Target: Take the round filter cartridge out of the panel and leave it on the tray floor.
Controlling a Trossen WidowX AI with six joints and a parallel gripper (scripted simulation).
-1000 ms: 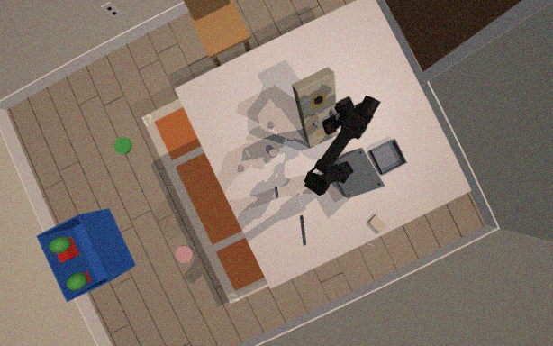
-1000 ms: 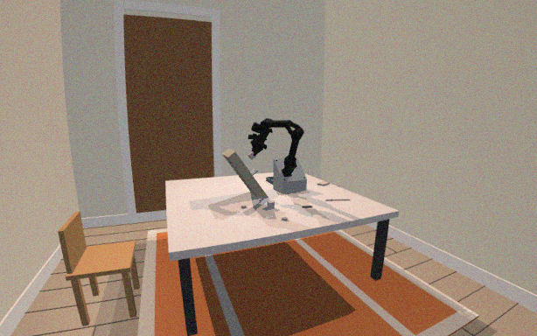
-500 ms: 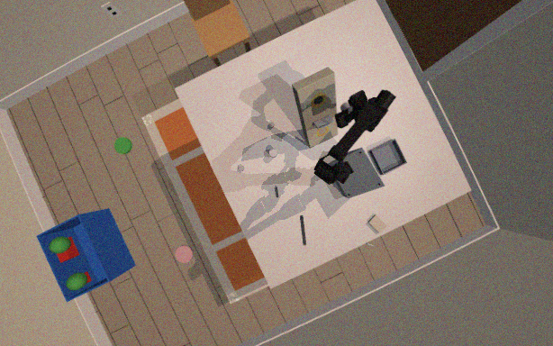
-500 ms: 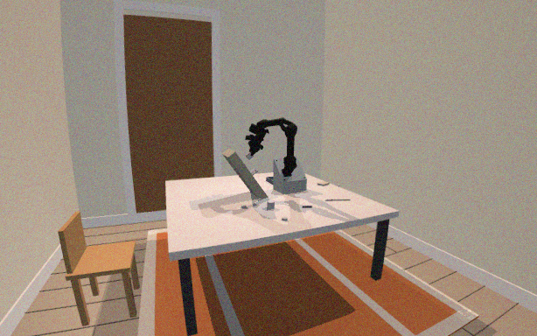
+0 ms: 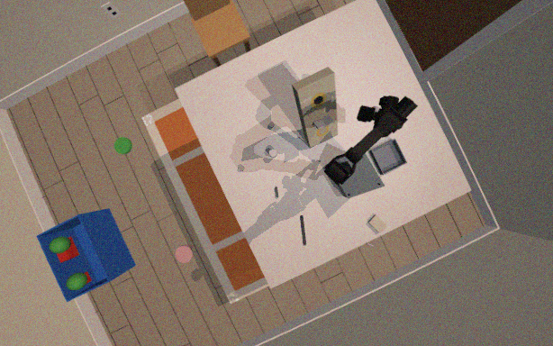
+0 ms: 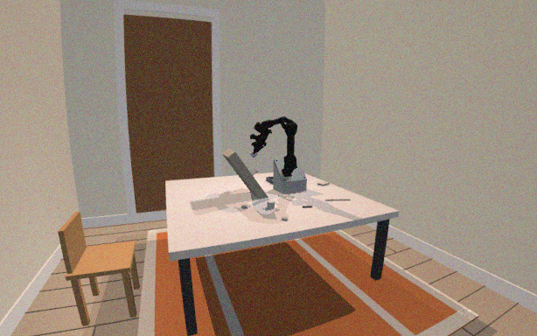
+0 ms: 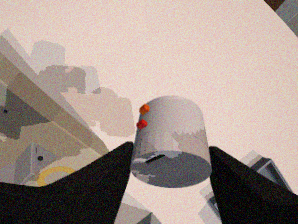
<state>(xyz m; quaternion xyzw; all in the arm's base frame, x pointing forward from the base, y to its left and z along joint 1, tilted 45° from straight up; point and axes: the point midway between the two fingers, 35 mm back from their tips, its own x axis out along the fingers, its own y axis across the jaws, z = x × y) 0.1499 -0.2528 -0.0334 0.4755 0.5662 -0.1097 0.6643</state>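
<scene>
Right now the grey tray is 240 mm behind my gripper tip, 70 mm to the right of it and 260 mm below it. Also, from my gripper tip: service panel: 160 mm ahead, 190 mm to the left, 110 mm below; small pale block: 540 mm behind, 180 mm to the left, 260 mm below; round filter cartridge: right at my gripper tip.
</scene>
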